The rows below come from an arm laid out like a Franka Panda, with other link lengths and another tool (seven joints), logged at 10 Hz.
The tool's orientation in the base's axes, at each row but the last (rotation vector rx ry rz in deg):
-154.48 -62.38 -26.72
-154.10 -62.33 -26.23
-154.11 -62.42 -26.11
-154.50 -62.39 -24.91
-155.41 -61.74 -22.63
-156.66 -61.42 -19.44
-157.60 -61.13 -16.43
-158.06 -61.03 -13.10
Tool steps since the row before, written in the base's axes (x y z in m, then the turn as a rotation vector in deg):
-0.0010 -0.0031 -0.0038 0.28 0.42 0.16
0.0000 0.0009 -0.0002 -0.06 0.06 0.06
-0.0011 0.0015 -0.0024 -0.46 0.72 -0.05
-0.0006 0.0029 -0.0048 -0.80 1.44 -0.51
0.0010 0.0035 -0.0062 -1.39 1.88 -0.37
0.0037 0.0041 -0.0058 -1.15 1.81 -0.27
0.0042 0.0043 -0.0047 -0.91 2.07 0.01
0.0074 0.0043 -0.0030 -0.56 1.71 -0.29
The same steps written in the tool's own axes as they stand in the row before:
-0.0040 0.0017 0.0024 0.52 -0.11 0.04
0.0005 -0.0006 0.0005 0.02 -0.09 -0.05
-0.0006 -0.0017 0.0025 0.13 -0.83 0.17
-0.0002 -0.0021 0.0052 0.20 -1.54 0.74
0.0010 -0.0013 0.0070 0.12 -2.28 0.63
0.0037 0.0001 0.0071 0.27 -2.07 0.55
0.0047 0.0002 0.0060 0.68 -2.12 0.37
0.0076 0.0022 0.0044 0.64 -1.59 0.61

